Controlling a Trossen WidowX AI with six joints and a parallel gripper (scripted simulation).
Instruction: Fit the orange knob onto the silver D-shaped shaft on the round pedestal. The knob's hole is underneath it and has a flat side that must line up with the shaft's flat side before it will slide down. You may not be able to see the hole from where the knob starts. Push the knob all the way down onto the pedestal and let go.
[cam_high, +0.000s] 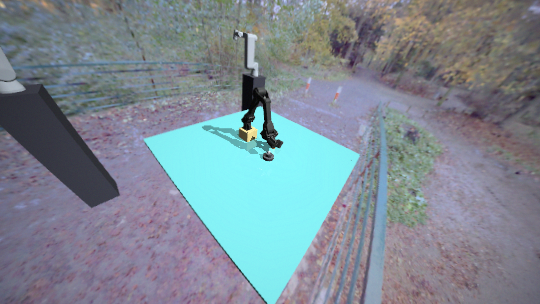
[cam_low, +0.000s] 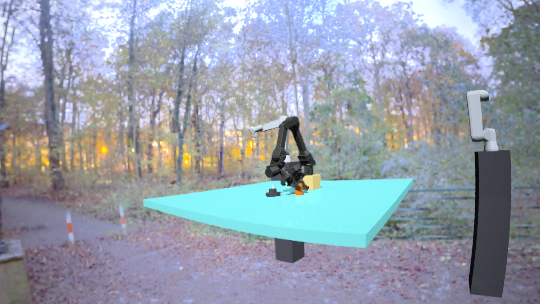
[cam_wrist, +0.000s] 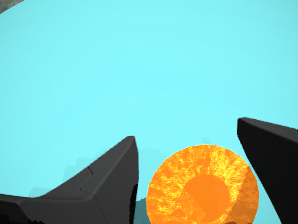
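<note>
Now: the orange knob 3 cm to the right of my gripper tip. Also, from my gripper tip: pedestal 7 cm ahead, 16 cm to the right, 1 cm below.
</note>
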